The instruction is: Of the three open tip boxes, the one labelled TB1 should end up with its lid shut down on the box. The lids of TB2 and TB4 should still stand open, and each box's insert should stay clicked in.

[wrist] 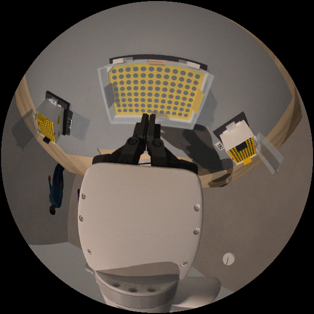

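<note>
The middle box shows a yellow insert with rows of holes, seen through a clear lid that lies over it. Whether the lid is fully down cannot be told, and no label shows on this box. My gripper is shut and empty, its tips at the lid's near edge; contact is unclear. The box labelled TB4 is at the left, its clear lid standing open outward. The box labelled TB2 is at the right, its clear lid standing open. Yellow inserts show in both.
The boxes are on a grey table top with a wooden rim. The gripper's dark shadow falls between the middle box and TB2. A person shows beyond the rim at the lower left, and a round white clock at the lower right.
</note>
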